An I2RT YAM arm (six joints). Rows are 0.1 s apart.
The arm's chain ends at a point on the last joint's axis. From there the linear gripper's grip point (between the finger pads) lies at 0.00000 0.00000 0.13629 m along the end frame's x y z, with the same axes.
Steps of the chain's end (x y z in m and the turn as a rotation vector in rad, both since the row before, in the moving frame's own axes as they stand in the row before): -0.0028 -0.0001 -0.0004 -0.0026 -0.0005 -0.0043; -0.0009 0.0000 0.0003 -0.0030 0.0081 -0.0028; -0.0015 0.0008 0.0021 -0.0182 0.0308 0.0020; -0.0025 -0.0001 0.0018 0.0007 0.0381 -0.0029; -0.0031 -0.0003 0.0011 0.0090 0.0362 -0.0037
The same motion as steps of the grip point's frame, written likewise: -0.0029 0.0003 -0.0004 -0.0026 -0.0005 -0.0043; 0.0002 0.0004 0.0003 -0.0030 0.0081 -0.0028; 0.0027 0.0033 0.0020 -0.0182 0.0308 0.0020; 0.0027 -0.0002 0.0017 0.0007 0.0381 -0.0029; 0.0018 -0.0015 0.0010 0.0090 0.0362 -0.0037
